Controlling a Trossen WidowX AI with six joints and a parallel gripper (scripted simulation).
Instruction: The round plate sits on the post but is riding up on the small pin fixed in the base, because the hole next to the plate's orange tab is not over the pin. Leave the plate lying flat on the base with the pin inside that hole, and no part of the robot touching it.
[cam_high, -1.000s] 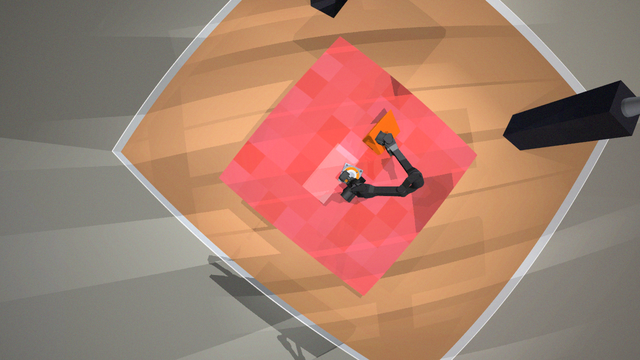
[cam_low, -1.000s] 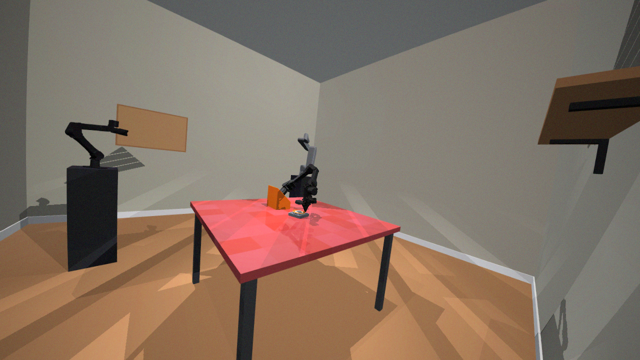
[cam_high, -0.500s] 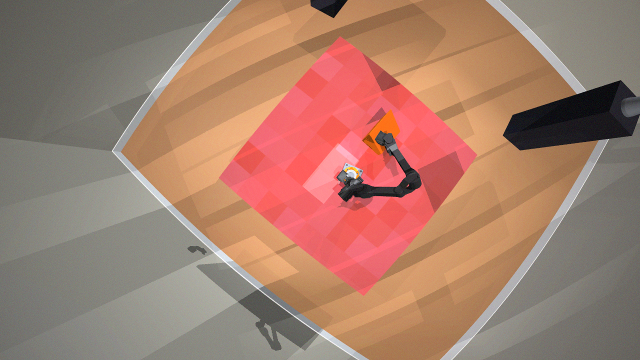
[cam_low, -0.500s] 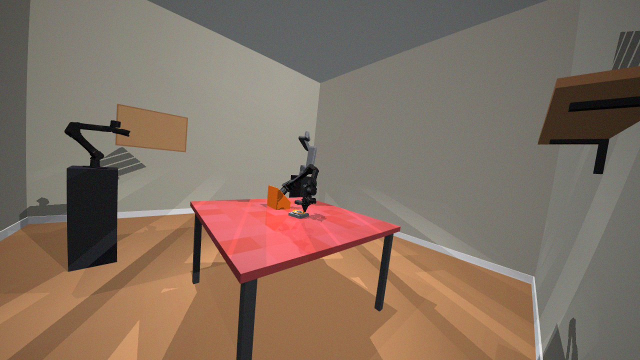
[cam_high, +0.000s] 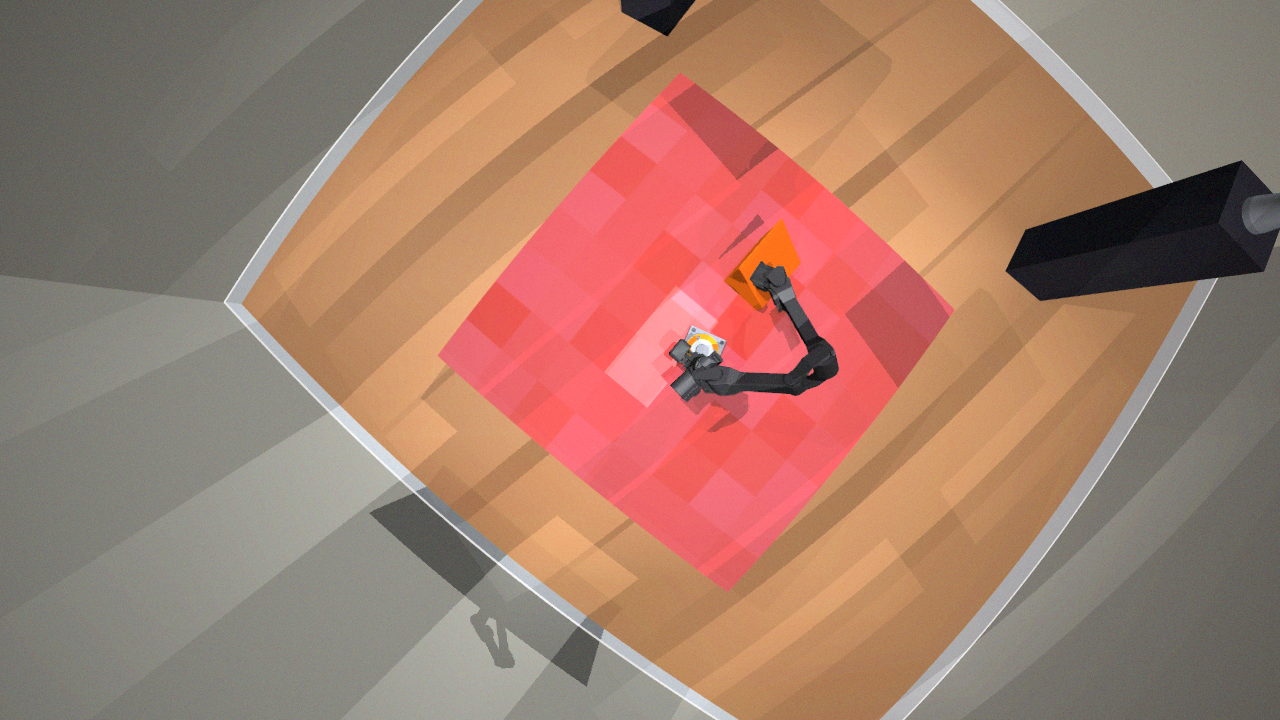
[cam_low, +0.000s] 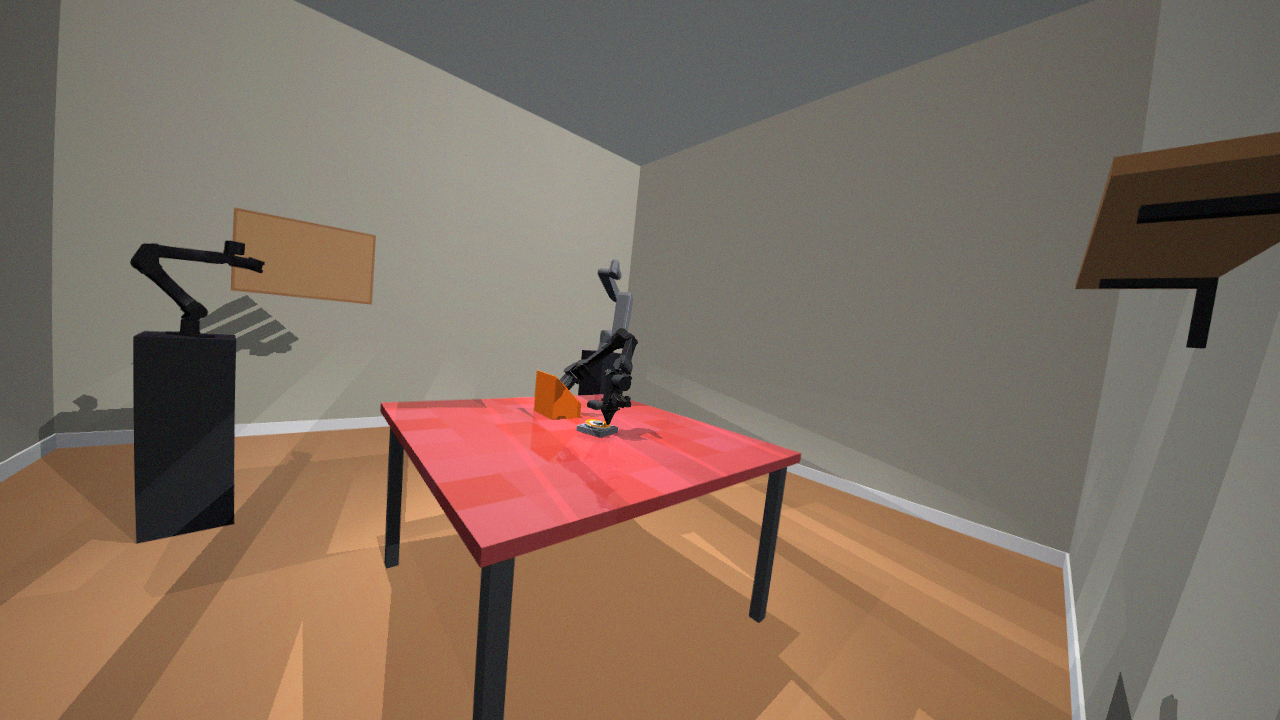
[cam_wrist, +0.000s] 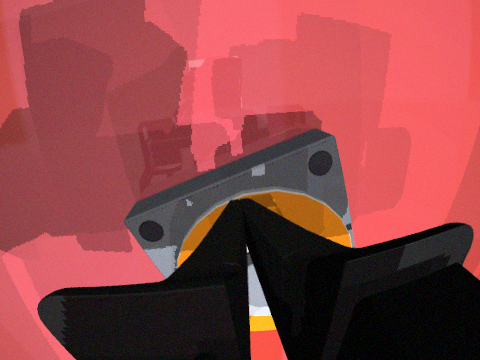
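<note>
Right now the round plate is 30 mm behind my gripper tip, 10 mm to the right of it and 10 mm below it. The rest, counted from my gripper tip: grey square base (50 mm behind, 20 mm below, 10 mm to the right).
</note>
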